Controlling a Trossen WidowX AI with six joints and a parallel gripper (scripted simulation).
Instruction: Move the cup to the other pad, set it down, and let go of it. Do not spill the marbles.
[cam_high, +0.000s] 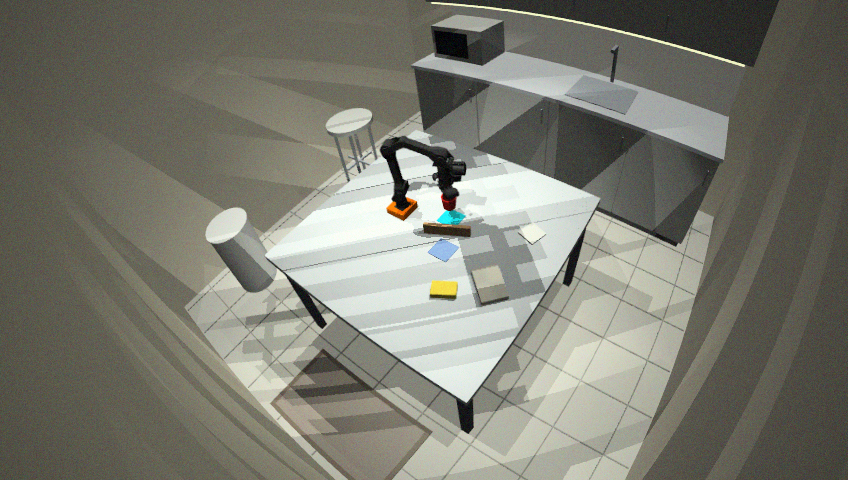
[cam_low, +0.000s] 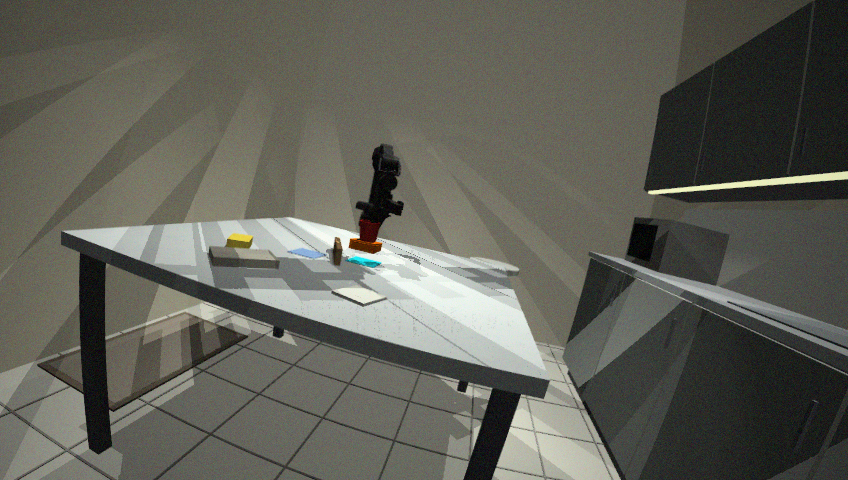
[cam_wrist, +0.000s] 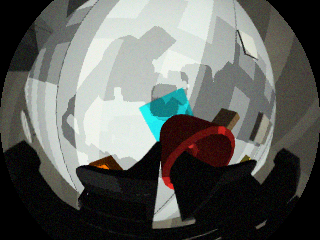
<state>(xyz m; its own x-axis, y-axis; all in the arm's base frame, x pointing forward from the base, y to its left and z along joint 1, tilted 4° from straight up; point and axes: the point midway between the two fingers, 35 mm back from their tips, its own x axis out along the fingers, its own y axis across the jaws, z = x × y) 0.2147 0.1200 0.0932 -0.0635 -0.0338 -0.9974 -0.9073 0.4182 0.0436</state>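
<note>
My gripper tip is now 30 mm short of the cyan pad, 10 mm to the left of it and 120 mm above it. From my gripper tip the other things lie so: red cup 30 mm ahead, 20 mm to the right; then blue pad 130 mm ahead, 190 mm to the right, 120 mm below; then white card 410 mm ahead, 150 mm to the left, 110 mm below.
</note>
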